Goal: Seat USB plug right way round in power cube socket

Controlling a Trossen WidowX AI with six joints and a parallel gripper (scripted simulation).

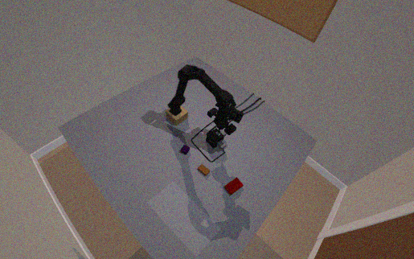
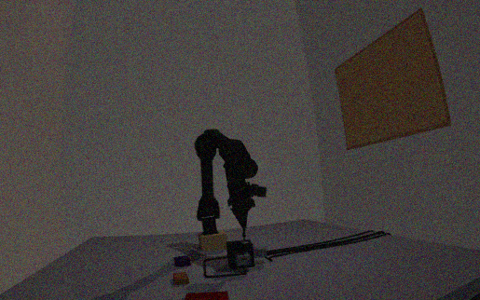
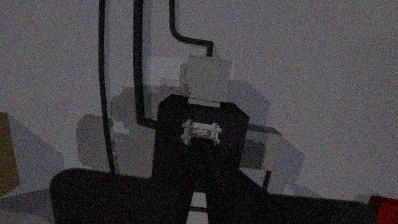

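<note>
Right now my gripper tip is 20 mm above the dark USB plug. Also, from my gripper tip: orange block 220 mm to the right, 110 mm below, 80 mm ahead; purple cube 200 mm to the right, 110 mm below, 90 mm behind; USB socket 50 mm below.
</note>
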